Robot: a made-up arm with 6 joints.
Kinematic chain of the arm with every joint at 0, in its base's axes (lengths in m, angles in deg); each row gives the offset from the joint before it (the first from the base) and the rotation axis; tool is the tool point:
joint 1: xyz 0 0 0.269 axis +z
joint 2: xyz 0 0 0 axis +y
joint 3: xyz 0 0 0.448 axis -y
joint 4: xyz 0 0 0 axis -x
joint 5: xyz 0.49 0 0 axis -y
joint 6: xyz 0 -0.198 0 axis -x
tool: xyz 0 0 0
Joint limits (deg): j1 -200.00..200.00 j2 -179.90..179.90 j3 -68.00..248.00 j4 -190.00..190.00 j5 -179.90..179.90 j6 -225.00..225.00
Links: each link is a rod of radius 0.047 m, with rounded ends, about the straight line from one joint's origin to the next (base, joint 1, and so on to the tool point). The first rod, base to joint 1, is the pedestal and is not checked.
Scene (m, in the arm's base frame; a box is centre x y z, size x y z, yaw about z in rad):
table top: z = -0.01
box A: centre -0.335 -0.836 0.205 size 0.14 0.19 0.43 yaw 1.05
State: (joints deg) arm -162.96 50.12 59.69 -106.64 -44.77 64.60
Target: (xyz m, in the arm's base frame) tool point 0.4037 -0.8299 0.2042
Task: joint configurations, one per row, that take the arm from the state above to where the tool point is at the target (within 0.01 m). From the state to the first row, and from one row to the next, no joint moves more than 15 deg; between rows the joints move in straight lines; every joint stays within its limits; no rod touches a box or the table.
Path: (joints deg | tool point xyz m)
1: -151.53 52.15 66.52 -108.82 -44.77 64.60 | -0.7387 -0.4732 0.4840
2: -140.10 54.18 73.34 -111.00 -44.77 64.60 | -0.6348 -0.6233 0.5174
3: -128.67 56.22 80.17 -113.18 -44.77 64.60 | -0.4978 -0.7467 0.5507
4: -117.24 58.25 86.99 -115.36 -44.77 64.60 | -0.3350 -0.8360 0.5835
5: -105.63 62.39 83.46 -117.31 -44.77 64.60 | -0.1597 -0.9080 0.4886
6: -94.02 66.53 79.94 -119.26 -44.77 64.60 | 0.0315 -0.9321 0.3930
7: -82.41 70.67 76.41 -121.21 -44.77 64.60 | 0.2242 -0.9055 0.2978
8: -70.80 74.81 72.89 -123.16 -44.77 64.60 | 0.4037 -0.8299 0.2043

